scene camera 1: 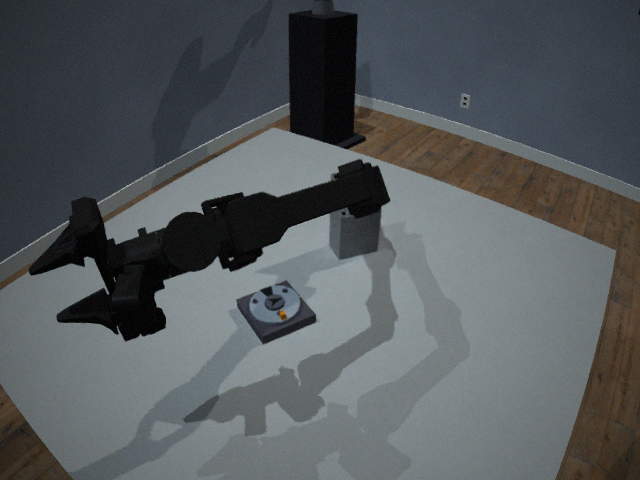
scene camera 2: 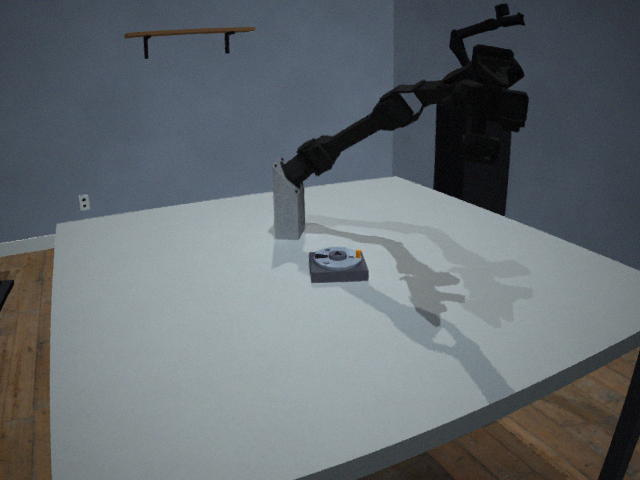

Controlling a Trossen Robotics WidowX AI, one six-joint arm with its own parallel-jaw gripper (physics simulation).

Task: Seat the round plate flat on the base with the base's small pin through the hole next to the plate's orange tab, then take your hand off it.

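Frame: origin at the arm's base, x back, y right, z up, level; metres.
Seen in the pictures: gripper, between the fingertips: (scene camera 1: 43,296) (scene camera 2: 501,113); arm's base, origin of its link: (scene camera 2: 289,175).
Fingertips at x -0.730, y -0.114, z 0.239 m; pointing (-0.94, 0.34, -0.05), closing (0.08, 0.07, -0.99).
Pixels of each thing's middle, then the offset from my fingertips to it. "spot": a spot on its surface instead. Level surfaces: height alone.
- round pale grey plate, middle of its body: (scene camera 1: 274,301) (scene camera 2: 337,254) dy +0.090, dx +0.432, dz -0.361 m
- dark square base, middle of its body: (scene camera 1: 275,307) (scene camera 2: 337,262) dy +0.090, dx +0.433, dz -0.380 m
- dark round hub, a spot on its surface: (scene camera 1: 274,302) (scene camera 2: 339,253) spot: dy +0.086, dx +0.429, dz -0.358 m
- orange tab, middle of its body: (scene camera 1: 282,315) (scene camera 2: 358,253) dy +0.047, dx +0.415, dz -0.358 m
- white table, height of its surface: dz -0.401 m
The round pale grey plate (scene camera 1: 261,311) (scene camera 2: 336,265) lies on top of the dark square base (scene camera 1: 289,331) (scene camera 2: 339,275) and looks level. A dark round hub (scene camera 1: 274,302) (scene camera 2: 338,255) shows in its centre. The orange tab (scene camera 1: 282,314) (scene camera 2: 358,253) stands up near the plate's edge, toward the front in scene camera 1 and at the right in scene camera 2. The small pin and the hole beside the tab are too small to make out. My gripper (scene camera 1: 45,295) (scene camera 2: 490,109) is open and empty, raised high above the table and well away from the plate.
The arm's grey mounting block (scene camera 1: 354,235) (scene camera 2: 287,214) stands on the white table (scene camera 1: 491,289) (scene camera 2: 180,335) behind the base. A tall black pedestal (scene camera 1: 323,77) (scene camera 2: 471,180) stands beyond the table. Arm shadows fall across the table.
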